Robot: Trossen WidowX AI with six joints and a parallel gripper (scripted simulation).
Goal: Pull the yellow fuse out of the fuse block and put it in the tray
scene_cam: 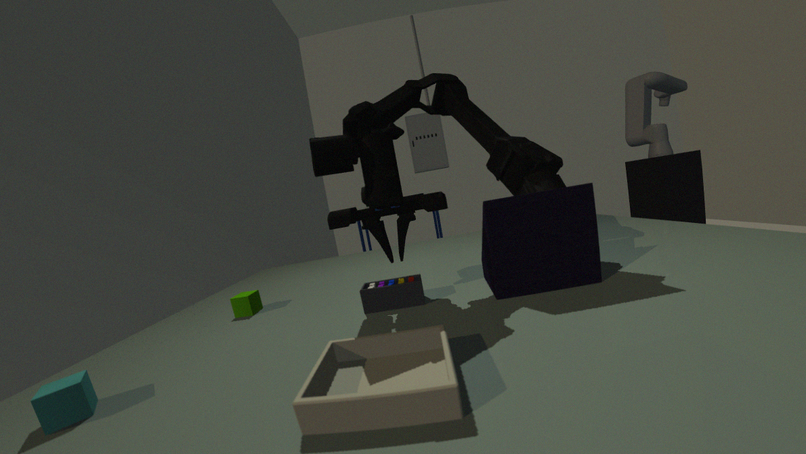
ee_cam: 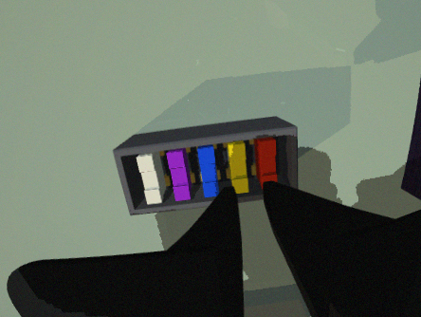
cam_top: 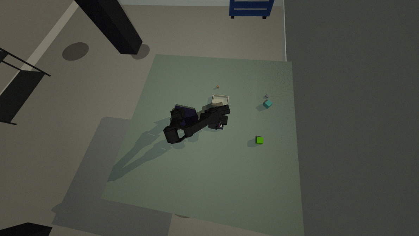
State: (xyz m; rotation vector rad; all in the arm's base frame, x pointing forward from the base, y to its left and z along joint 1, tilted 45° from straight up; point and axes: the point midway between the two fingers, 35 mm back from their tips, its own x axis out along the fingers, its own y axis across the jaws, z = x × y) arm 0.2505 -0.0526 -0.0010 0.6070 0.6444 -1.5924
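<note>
The yellow fuse lies 5 cm below my gripper tip. The rest, counted from my gripper tip: tray 21 cm to the left, 7 cm below, 2 cm ahead.
</note>
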